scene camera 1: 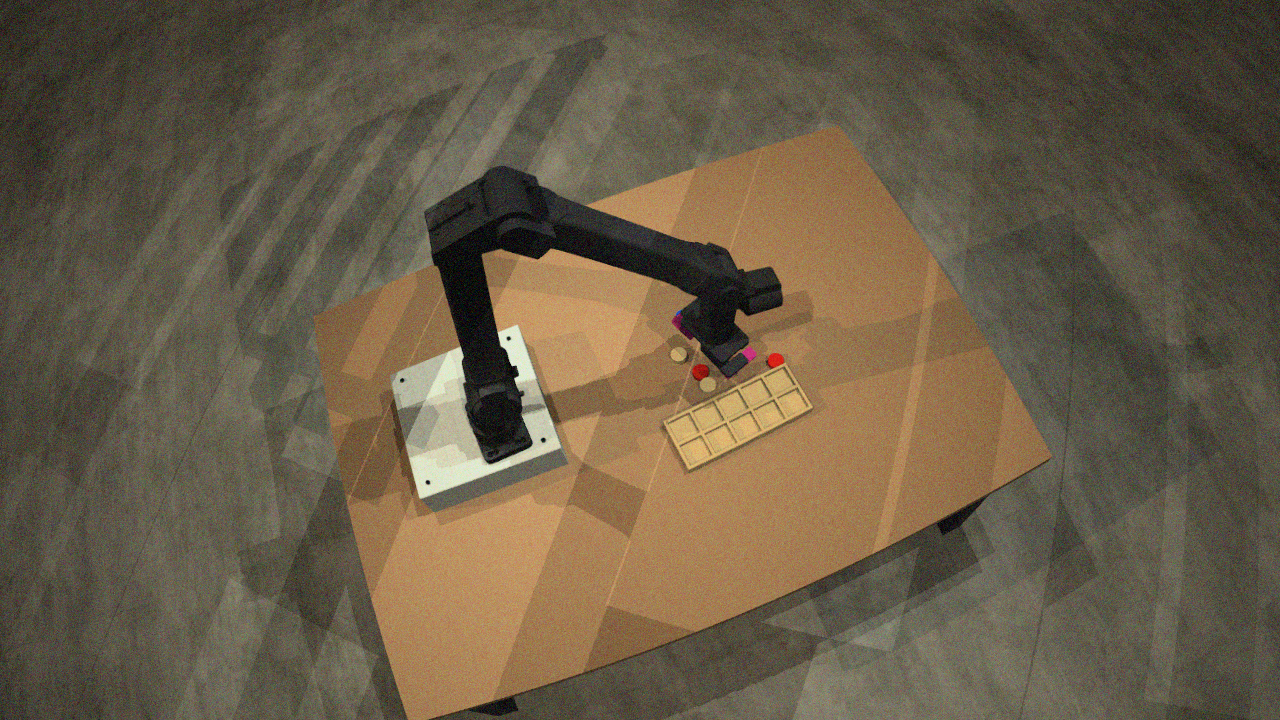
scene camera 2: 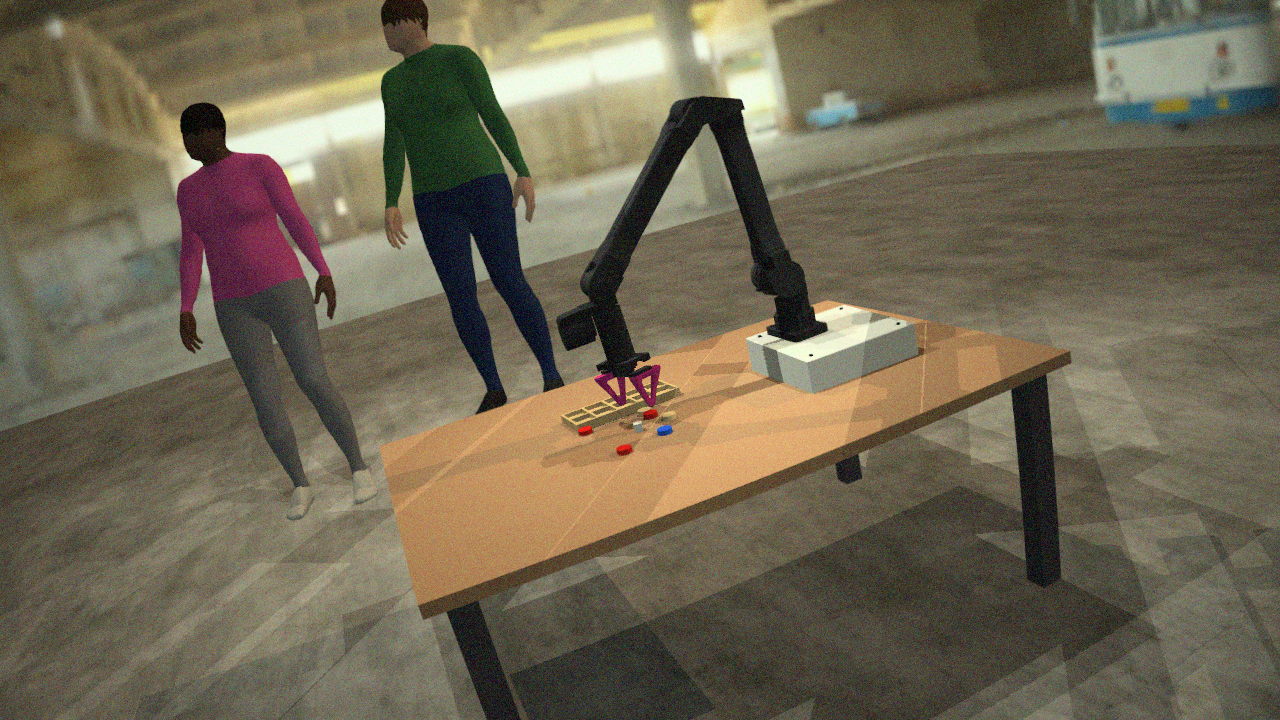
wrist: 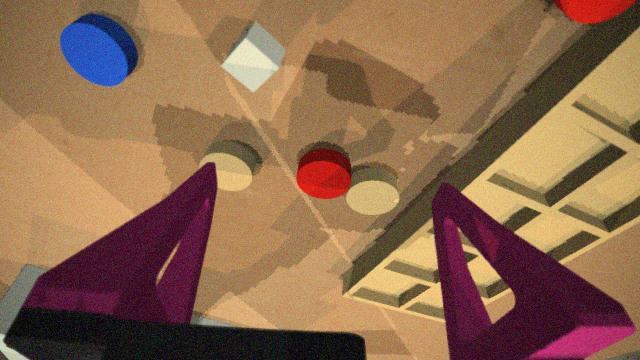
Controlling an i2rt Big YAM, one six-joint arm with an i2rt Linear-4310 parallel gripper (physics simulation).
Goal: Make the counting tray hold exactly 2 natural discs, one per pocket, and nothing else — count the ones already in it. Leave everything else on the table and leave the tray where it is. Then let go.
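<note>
The wooden counting tray (scene camera 1: 750, 437) (wrist: 400, 237) (scene camera 2: 597, 421) has two rows of pockets; no disc shows in them in scene camera 1. One natural disc (scene camera 1: 707, 385) (wrist: 372, 197) lies beside its long side, against or very near a red disc (scene camera 1: 699, 371) (wrist: 324, 179) (scene camera 2: 649, 413). Another natural disc (scene camera 1: 678, 354) (wrist: 230, 175) lies farther from the tray, partly behind the left fingertip in the wrist view. My gripper (scene camera 1: 714, 343) (scene camera 2: 638, 404) (wrist: 330, 183) is open and empty above the table, its fingertips wide apart over the disc group.
A second red disc (scene camera 1: 775, 360) (scene camera 2: 585, 430) (wrist: 595, 9) lies close to the tray's long side. A third red disc (scene camera 2: 623, 449), a blue disc (scene camera 2: 664, 430) (wrist: 95, 52) and a white cube (scene camera 2: 637, 426) (wrist: 252, 60) lie farther from the tray. Two people stand beyond the table.
</note>
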